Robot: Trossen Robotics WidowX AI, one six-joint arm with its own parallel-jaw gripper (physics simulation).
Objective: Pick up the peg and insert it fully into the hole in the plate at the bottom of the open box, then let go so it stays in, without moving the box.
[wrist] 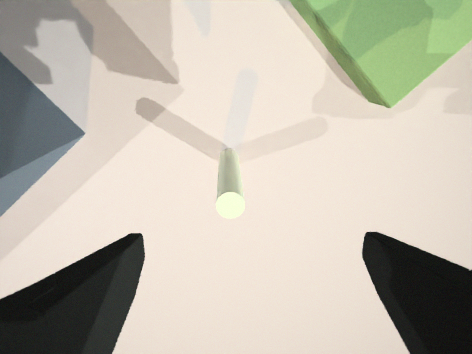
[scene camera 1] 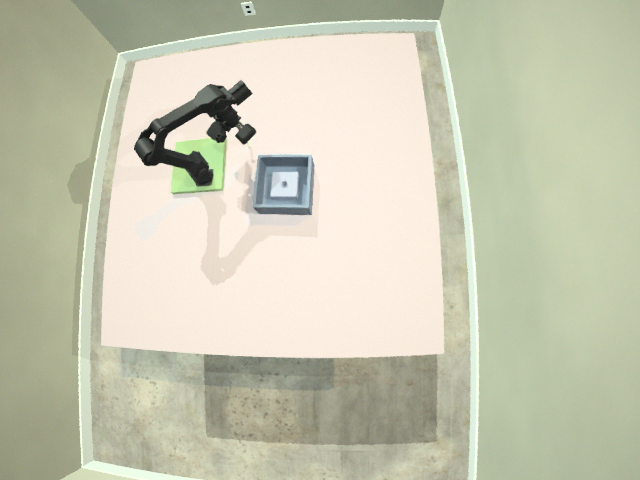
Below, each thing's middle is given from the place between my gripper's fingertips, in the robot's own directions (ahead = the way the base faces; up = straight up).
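My gripper 1 cm short of pale green peg (wrist: pixel 230 203), 8 cm above it. From my hand: light grey plate (scene camera 1: pixel 285 185), 18 cm to the right, 16 cm ahead, 8 cm below; blue-grey box (scene camera 1: pixel 263 203), 18 cm to the right, 16 cm ahead, 7 cm below.
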